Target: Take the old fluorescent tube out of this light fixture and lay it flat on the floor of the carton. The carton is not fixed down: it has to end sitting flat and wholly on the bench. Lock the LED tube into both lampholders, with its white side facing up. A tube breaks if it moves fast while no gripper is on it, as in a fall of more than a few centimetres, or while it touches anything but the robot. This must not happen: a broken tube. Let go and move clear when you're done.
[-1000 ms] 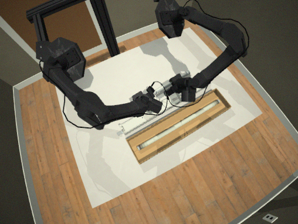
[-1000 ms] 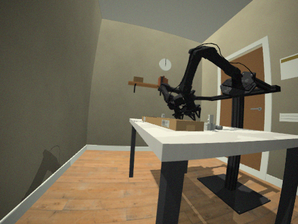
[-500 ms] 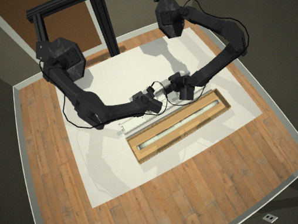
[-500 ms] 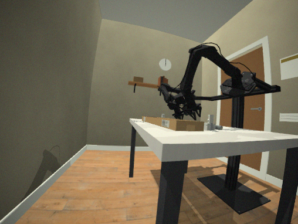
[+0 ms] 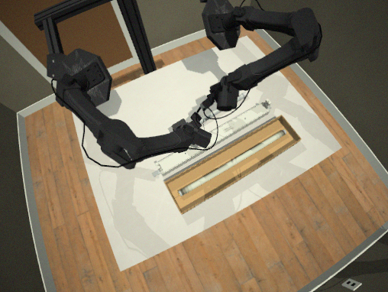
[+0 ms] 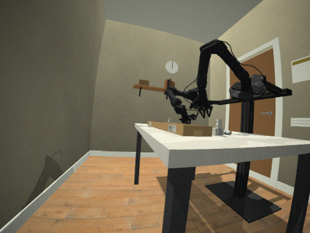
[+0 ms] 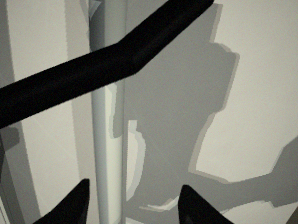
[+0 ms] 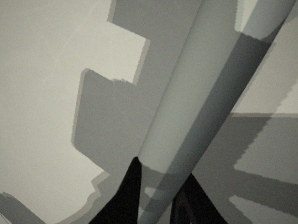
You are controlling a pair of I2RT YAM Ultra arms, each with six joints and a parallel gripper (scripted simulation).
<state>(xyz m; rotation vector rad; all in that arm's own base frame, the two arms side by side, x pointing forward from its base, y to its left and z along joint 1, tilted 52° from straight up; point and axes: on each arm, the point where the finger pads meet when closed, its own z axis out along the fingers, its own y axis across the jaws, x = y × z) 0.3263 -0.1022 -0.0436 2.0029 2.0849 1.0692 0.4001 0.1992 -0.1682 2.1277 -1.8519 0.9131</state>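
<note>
Right now the LED tube is 10 cm to the right of my left hand, 10 cm below it and 1 cm ahead of it. From my left hand the other things lie so: brown carton 27 cm ahead, 9 cm below, 6 cm to the right; then old fluorescent tube 27 cm ahead, 9 cm below, 5 cm to the right.
The LED tube lies 10 mm behind my right hand, 120 mm to the left of it and 10 mm below it. From my right hand the other things lie so: brown carton: 250 mm ahead, 160 mm to the left; then old fluorescent tube: 250 mm ahead, 160 mm to the left.
</note>
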